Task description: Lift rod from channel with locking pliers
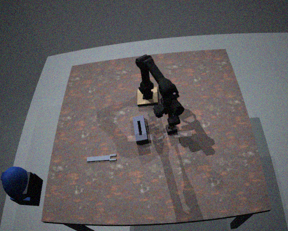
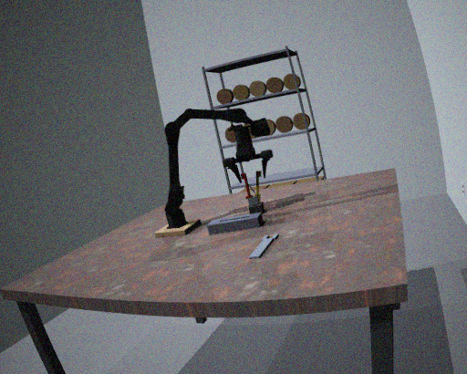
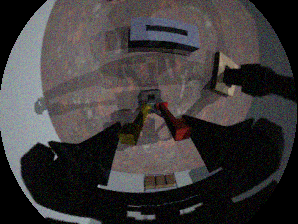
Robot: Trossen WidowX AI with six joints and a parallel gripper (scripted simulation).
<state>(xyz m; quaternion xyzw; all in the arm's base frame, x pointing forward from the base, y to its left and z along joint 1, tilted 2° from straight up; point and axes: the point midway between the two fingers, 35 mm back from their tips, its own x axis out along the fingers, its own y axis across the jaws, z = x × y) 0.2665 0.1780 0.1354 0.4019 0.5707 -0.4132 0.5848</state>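
The small dark holster is 12 cm below my gripper tip and 1 cm behind it. Round my gripper tip: flat grey forked bar (38 cm to the right, 20 cm ahead, 12 cm below); grey channel block (19 cm to the right, 11 cm below).
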